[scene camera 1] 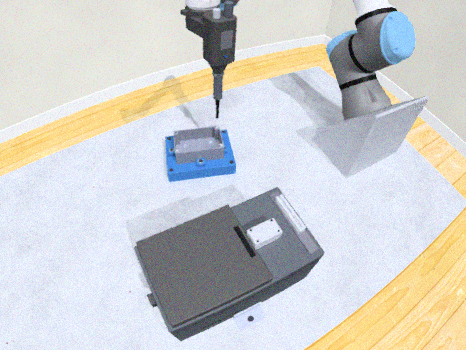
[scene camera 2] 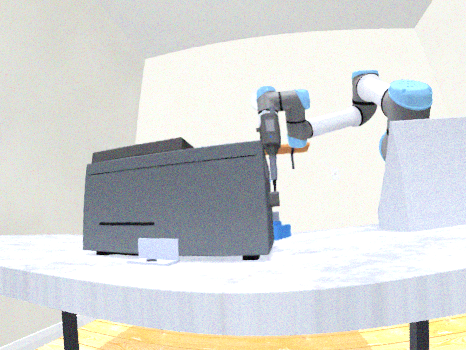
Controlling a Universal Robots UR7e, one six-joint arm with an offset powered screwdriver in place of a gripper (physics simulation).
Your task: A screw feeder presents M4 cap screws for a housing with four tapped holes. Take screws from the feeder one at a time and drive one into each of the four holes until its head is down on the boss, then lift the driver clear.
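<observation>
My screwdriver (scene camera 1: 217,116) (scene camera 2: 274,189) hangs upright, its thin dark bit above the back right corner of the grey housing in scene camera 1, with a visible gap under the tip. Whether a screw is on the tip is too small to tell. The open-topped housing (scene camera 1: 200,154) sits in a blue fixture (scene camera 1: 201,173) (scene camera 2: 281,230). Screws in its corner holes cannot be made out. The dark grey screw feeder (scene camera 1: 200,267) (scene camera 2: 175,200) stands in the foreground of scene camera 1, with a white block (scene camera 1: 265,232) on its lower deck. In scene camera 2 it hides most of the fixture.
A pale angled panel (scene camera 1: 372,137) (scene camera 2: 425,175) stands in front of the arm's base at the right. A small light bracket (scene camera 1: 248,316) (scene camera 2: 158,249) with a dark spot is beside the feeder. The table's edge (scene camera 2: 225,305) runs across the front of scene camera 2.
</observation>
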